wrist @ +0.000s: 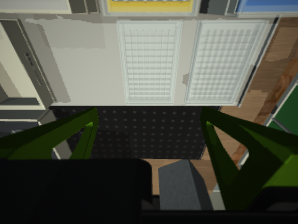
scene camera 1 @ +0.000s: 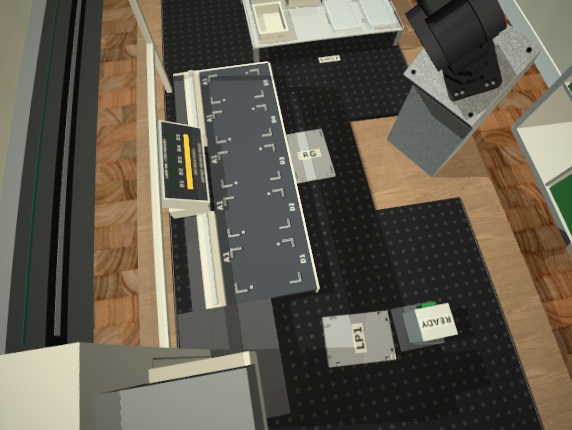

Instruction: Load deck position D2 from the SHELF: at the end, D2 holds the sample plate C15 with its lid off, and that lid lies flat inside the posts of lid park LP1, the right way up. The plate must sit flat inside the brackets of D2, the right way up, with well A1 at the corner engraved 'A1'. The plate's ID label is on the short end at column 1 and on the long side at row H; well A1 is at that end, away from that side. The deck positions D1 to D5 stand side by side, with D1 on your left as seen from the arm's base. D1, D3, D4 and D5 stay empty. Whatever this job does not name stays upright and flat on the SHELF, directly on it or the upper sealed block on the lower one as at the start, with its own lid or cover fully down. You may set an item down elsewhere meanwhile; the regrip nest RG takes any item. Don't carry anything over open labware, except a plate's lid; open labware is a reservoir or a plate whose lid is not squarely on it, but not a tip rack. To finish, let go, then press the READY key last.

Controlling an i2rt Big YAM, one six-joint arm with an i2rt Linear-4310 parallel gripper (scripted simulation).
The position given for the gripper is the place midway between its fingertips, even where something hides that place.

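Wrist view: gripper [wrist: 149,112]. Clear plate lid [wrist: 149,50]. Another clear plate lid [wrist: 224,50]. Scene camera 1: regrip nest RG [scene camera 1: 311,169].
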